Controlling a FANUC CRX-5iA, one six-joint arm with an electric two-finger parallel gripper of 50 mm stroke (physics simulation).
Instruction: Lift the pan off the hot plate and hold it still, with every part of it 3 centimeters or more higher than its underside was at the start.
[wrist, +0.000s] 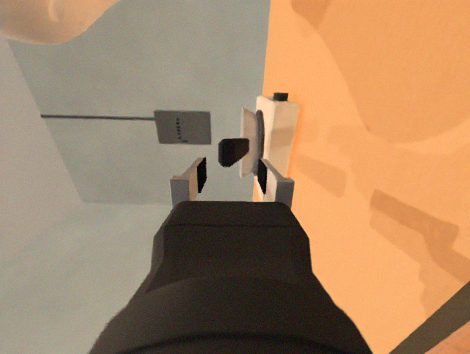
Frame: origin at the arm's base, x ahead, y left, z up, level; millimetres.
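Seen in the pictures: gripper, between the fingertips: (232, 169).
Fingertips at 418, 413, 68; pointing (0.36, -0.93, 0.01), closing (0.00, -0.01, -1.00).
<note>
A point is followed by its place in that frame, as x, y, z.
The pan (247, 122) {470, 153, 33} shows nearly edge-on near the middle of the wrist view, its pale wall against the dark disc of the hot plate (281, 127) {456, 213, -32}. The hot plate is a cream box with a black knob on one end. The pan's black handle (232, 152) {426, 367, 68} points toward the camera, so it looks short. My gripper (232, 169) {418, 413, 68} is open, with nothing between its fingers. In the view, the handle appears just above the gap between the fingertips. The right finger overlaps the lower end of the pan and hot plate and hides part of them. The depth between handle and fingertips is hard to tell.
An orange table top (340, 240) {511, 432, -70} with shadows fills the right side. A grey plate with small dark marks (192, 128) and a thin dark line (100, 117) show left of the pan, on a grey-green surface. A rounded peach shape (55, 20) is at the upper left.
</note>
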